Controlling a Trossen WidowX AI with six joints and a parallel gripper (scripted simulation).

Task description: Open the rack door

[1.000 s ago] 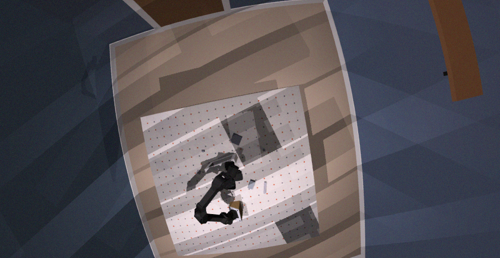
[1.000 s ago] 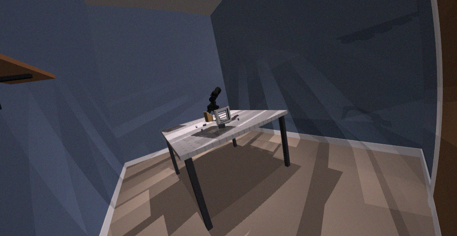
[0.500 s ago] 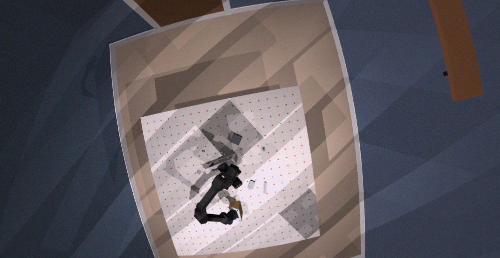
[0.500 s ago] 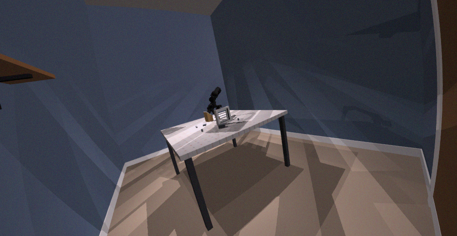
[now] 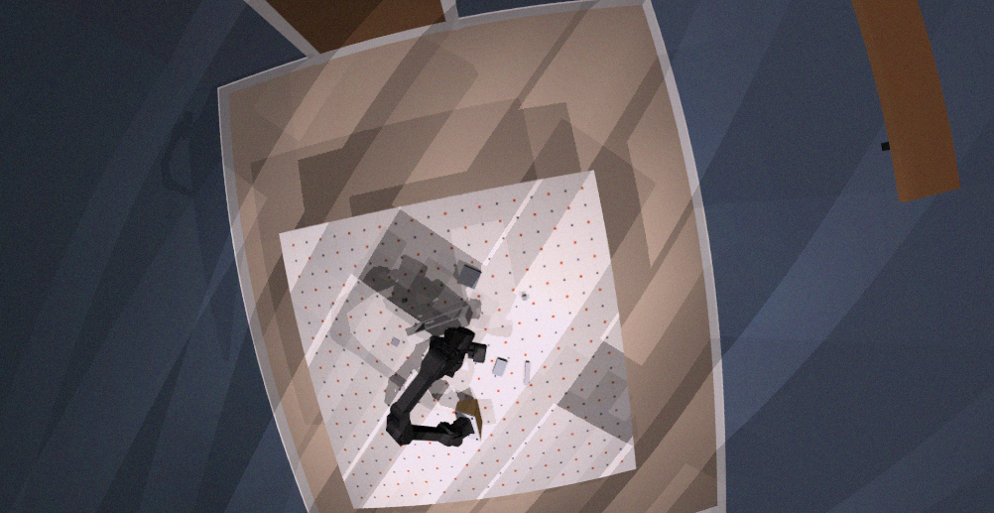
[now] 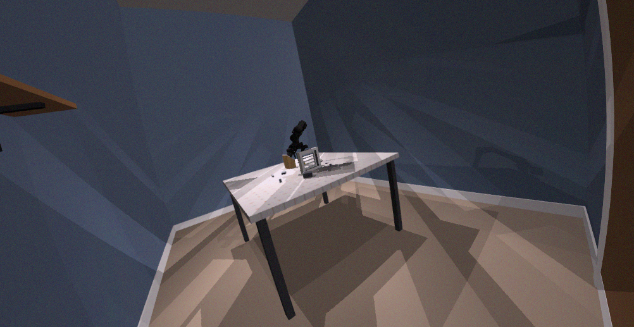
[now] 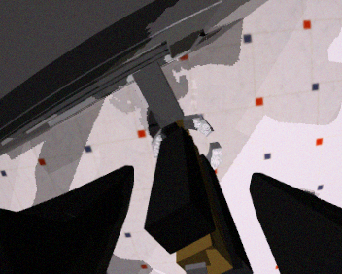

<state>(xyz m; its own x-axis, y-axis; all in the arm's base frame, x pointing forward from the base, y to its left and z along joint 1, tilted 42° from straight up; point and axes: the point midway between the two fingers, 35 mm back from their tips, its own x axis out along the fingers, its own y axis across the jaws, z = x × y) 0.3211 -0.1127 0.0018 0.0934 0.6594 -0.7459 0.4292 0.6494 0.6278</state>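
Right now the door handle is 2 cm below my gripper tip and 1 cm to the left of it. Round my gripper tip: thin grey bar (23 cm behind, 18 cm to the right, 12 cm below).
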